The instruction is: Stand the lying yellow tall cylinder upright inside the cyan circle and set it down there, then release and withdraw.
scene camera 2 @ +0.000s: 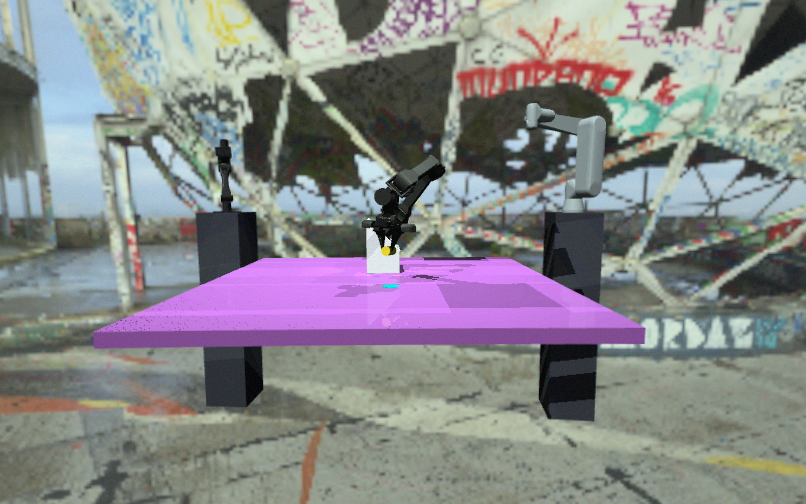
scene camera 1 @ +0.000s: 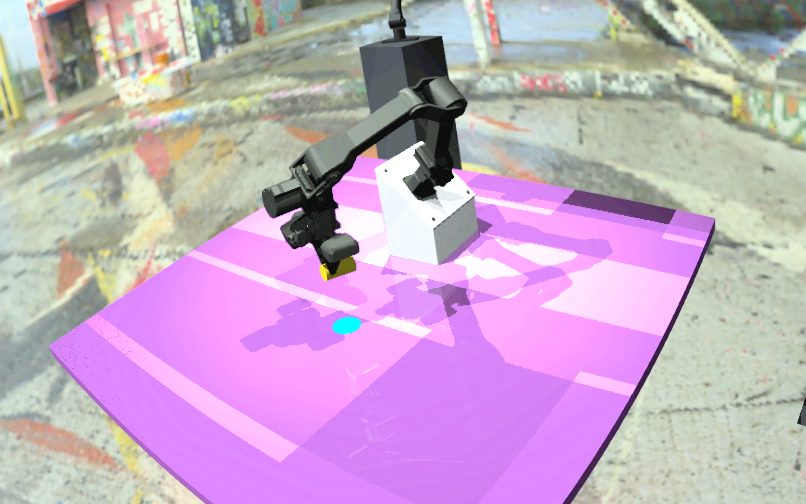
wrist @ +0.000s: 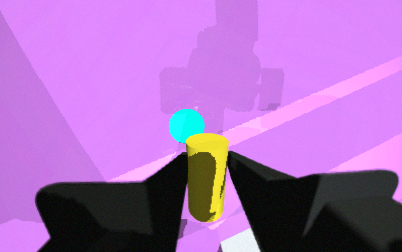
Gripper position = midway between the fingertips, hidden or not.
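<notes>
A cyan circle (wrist: 184,123) is part of the scene, as is a yellow cylinder (wrist: 207,153), which is carried by the gripper (scene camera 1: 329,270). Scene camera 2 shows the gripper too (scene camera 2: 386,250), and so does the wrist view, where the gripper (wrist: 207,156) appears again.
</notes>
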